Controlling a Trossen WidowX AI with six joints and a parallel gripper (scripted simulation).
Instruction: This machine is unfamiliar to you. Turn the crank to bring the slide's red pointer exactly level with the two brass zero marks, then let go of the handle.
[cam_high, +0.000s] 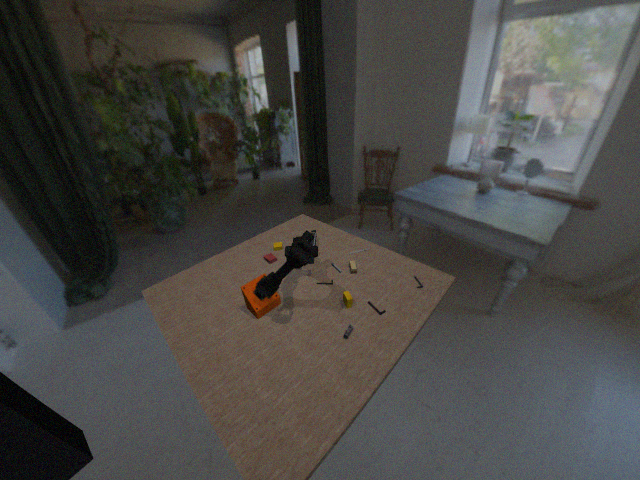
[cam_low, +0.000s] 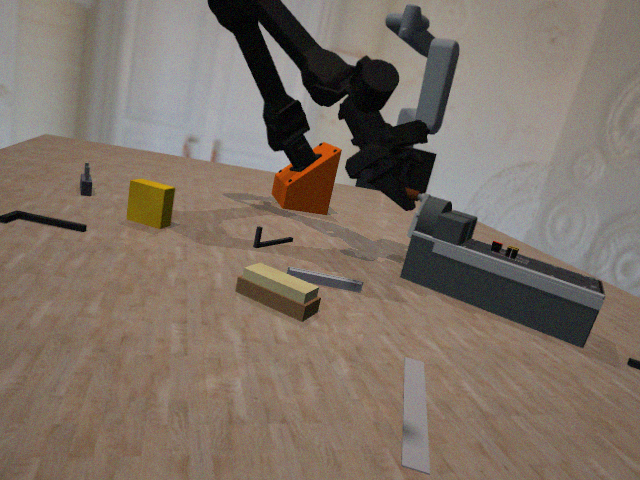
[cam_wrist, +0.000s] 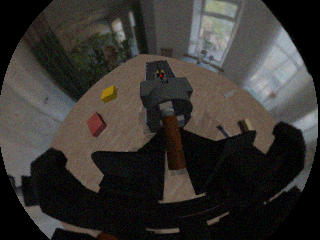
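Now: the brown crank handle 2 cm behind my gripper tip, 1 cm to the right of it and 2 cm above it. Also, from my gripper tip: red pointer: 12 cm ahead, 7 cm to the left, 1 cm below; then red block: 7 cm behind, 24 cm to the left, 8 cm below; then grey bar: 9 cm ahead, 18 cm to the right, 9 cm below.
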